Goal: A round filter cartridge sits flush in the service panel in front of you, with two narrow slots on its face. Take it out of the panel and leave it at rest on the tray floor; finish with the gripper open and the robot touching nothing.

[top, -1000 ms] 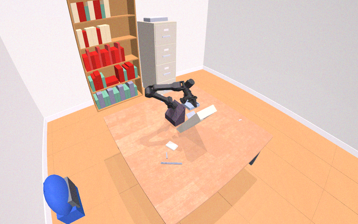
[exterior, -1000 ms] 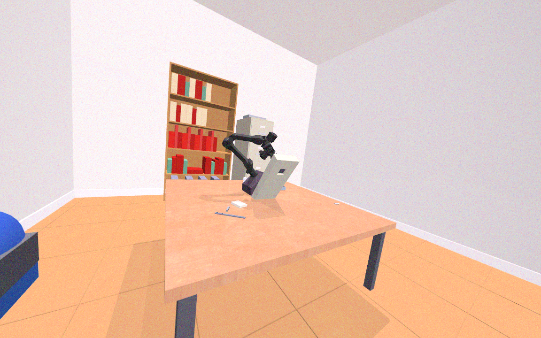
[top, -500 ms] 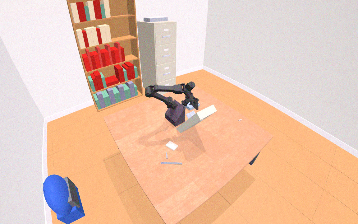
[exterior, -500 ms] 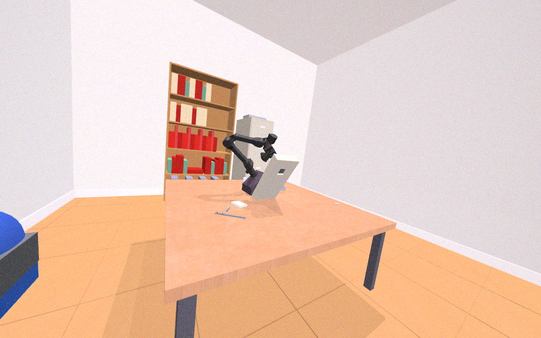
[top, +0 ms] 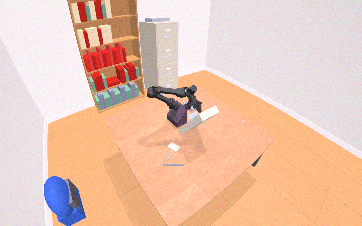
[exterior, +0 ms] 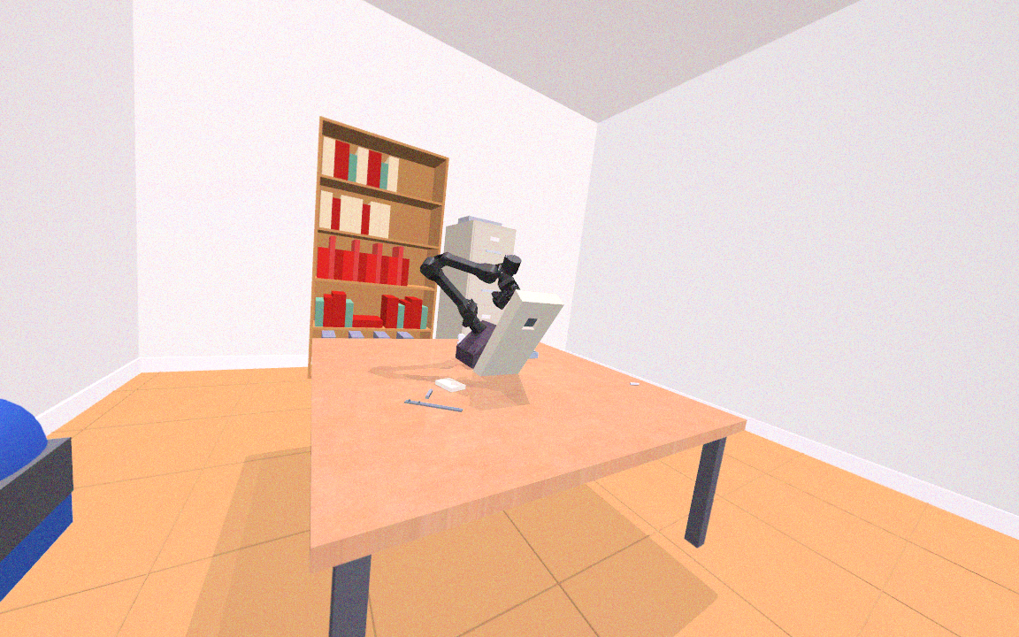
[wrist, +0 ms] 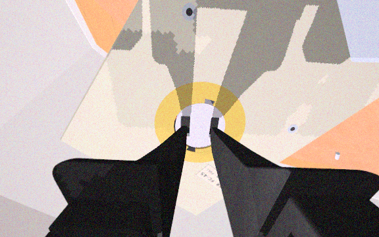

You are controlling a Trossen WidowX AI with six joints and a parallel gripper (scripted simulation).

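Now: the round filter cartridge 20 mm ahead of my gripper tip and 10 mm below it. The rest, counted from my gripper tip: white pad: 20 mm behind, 250 mm to the right, 270 mm below; blue-grey tray: 420 mm behind, 260 mm to the left, 270 mm below; short grey piece: 50 mm ahead, 340 mm to the right, 270 mm below.
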